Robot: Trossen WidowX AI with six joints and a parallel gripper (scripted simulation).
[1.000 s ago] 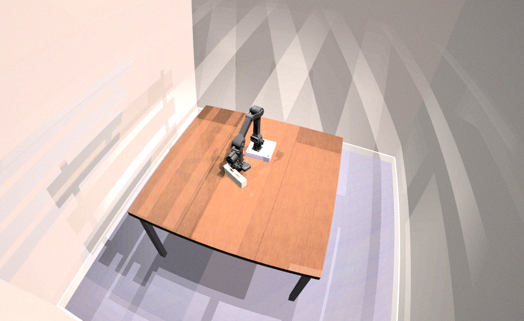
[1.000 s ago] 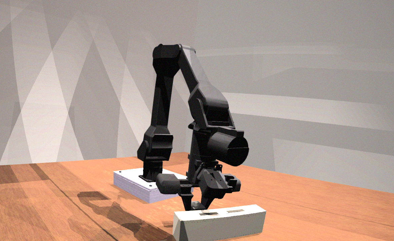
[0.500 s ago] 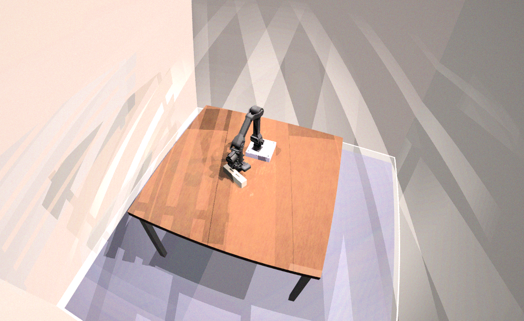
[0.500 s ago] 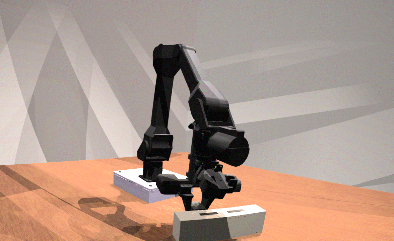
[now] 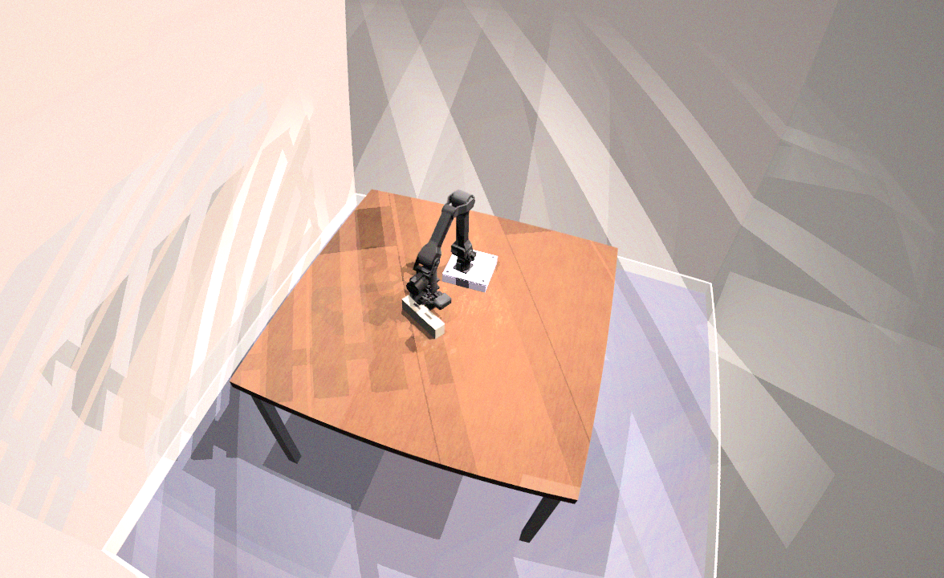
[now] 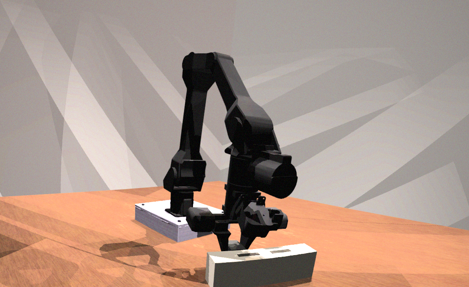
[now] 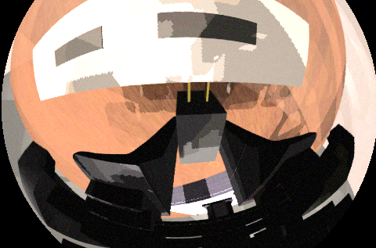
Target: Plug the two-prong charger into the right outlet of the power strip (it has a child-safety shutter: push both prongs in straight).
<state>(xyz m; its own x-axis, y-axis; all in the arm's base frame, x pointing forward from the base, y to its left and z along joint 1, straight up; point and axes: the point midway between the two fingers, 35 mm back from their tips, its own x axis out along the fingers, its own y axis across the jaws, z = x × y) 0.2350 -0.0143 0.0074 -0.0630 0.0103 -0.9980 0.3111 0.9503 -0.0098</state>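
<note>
Right now the two-prong charger is 2 cm ahead of my gripper tip, 1 cm to the right of it and 1 cm above it.
</note>
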